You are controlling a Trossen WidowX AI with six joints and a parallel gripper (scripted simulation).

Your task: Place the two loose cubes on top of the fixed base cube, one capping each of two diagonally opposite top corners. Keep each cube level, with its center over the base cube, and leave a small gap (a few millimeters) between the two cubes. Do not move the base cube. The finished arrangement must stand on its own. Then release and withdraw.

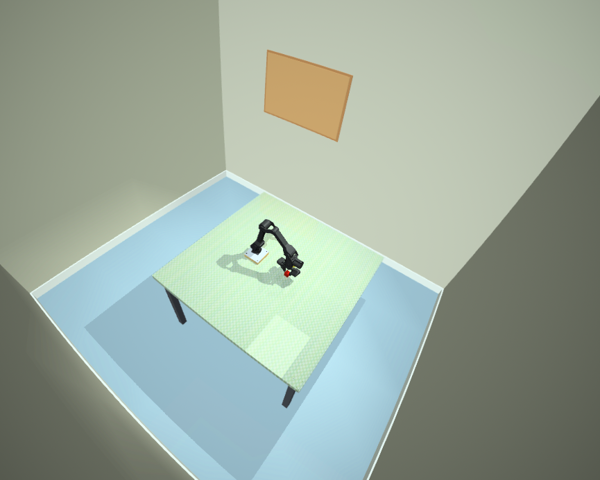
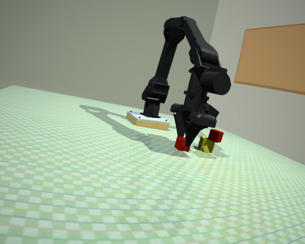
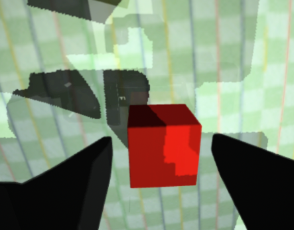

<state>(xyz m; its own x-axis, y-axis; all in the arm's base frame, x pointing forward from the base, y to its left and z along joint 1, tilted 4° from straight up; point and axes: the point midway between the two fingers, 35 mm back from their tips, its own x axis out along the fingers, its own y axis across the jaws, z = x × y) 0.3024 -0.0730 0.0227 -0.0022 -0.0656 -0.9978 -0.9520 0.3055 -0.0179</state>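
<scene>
The yellow cube is 10 cm to the left of my gripper tip.
</scene>
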